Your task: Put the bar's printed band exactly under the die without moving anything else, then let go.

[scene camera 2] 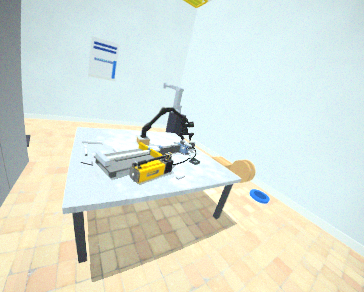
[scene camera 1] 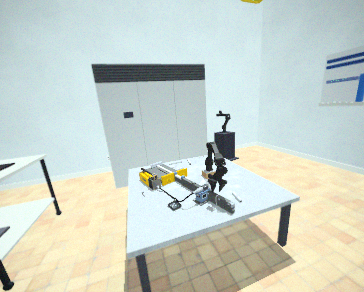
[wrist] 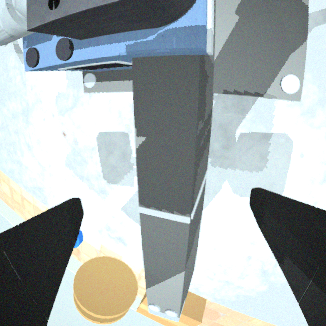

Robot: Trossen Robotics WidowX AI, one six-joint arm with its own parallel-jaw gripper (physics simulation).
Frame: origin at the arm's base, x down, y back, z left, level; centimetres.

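Seen in the pictures: gripper, between the fingertips: (scene camera 2: 186, 142) (scene camera 1: 215, 192) (wrist: 166, 201); arm's base, origin of its link: (scene camera 2: 143, 136) (scene camera 1: 209, 169).
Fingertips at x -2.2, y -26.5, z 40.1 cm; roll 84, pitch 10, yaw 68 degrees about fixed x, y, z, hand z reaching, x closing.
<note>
Pixels of each thing's top centre, then the offset from my fingertips to it. "spot": a spot on its surface instead. Level surfaces: height alone.
- thin white printed band, a spot on its surface: (wrist: 165, 215) spot: dx +1.4, dy -0.2, dz +2.1 cm
- yellow machine, a spot on its surface: (scene camera 2: 151, 172) spot: dx +3.6, dy -38.2, dz -69.7 cm
- table, height of its surface: dx +9.0 cm
- small black box, a spot on its surface: (scene camera 1: 174, 205) (scene camera 2: 193, 162) spot: dx +8.8, dy -29.0, dz -15.6 cm
- thin light rod, centre of its top: (scene camera 1: 236, 195) dx +7.0, dy +17.4, dz +5.2 cm
- grey plate, height of its surface: dx +8.2 cm
A long dark grey bar (scene camera 1: 225, 203) (wrist: 167, 130) runs through a blue unit (scene camera 1: 202, 195) (scene camera 2: 184, 148) (wrist: 170, 45) with a dark rounded head, which I take for the die's housing; the die itself cannot be made out. A thin white printed band (wrist: 165, 215) crosses the bar between the blue unit and the bar's near end in the wrist view, apart from the unit. My gripper (scene camera 1: 218, 188) (wrist: 166, 201) is wide open and empty, with one finger on each side of the bar in the wrist view. Whether a fingertip touches the bar or table cannot be told.
A yellow machine (scene camera 1: 147, 179) (scene camera 2: 151, 172) with a grey bed stands on the table (scene camera 1: 165, 230) (scene camera 2: 200, 184). A cable joins it to a small black box (scene camera 1: 174, 205) (scene camera 2: 195, 161). A thin light rod (scene camera 1: 237, 197) lies beside the bar. A grey plate (wrist: 287, 67) lies under the blue unit.
</note>
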